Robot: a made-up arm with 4 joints.
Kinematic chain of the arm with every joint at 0, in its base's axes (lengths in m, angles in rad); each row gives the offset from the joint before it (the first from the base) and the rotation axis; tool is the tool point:
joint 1: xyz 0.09 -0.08 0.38 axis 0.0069 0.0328 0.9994
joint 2: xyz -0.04 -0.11 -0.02 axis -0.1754 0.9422 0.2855
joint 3: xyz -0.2 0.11 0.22 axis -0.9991 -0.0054 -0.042
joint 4: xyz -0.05 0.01 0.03 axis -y
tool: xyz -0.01 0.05 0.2
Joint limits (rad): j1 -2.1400..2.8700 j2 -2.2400..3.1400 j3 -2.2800..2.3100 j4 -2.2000..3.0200
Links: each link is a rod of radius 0.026 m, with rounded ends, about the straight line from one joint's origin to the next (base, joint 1, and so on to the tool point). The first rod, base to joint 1, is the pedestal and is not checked.
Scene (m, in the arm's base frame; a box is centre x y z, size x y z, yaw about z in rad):
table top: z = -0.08
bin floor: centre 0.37 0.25 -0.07 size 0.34 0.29 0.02 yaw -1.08
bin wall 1: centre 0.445 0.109 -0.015 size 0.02 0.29 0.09 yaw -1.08
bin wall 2: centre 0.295 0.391 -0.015 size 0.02 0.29 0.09 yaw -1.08
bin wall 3: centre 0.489 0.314 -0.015 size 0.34 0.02 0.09 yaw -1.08
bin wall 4: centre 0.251 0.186 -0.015 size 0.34 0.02 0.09 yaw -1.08
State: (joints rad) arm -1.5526 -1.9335 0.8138 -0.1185
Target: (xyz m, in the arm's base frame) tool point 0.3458 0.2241 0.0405
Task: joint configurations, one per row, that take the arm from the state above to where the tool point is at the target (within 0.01 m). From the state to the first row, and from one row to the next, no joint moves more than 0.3 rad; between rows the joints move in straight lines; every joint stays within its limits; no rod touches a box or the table.
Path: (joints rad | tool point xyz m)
1: -1.4855 -2.0148 0.5454 0.0160 | 0.4116 0.2295 0.1859
2: -1.4183 -2.0960 0.2769 0.1505 | 0.3810 0.2414 0.1109
3: -1.3512 -2.1773 0.0085 0.2851 | 0.3458 0.2241 0.0405

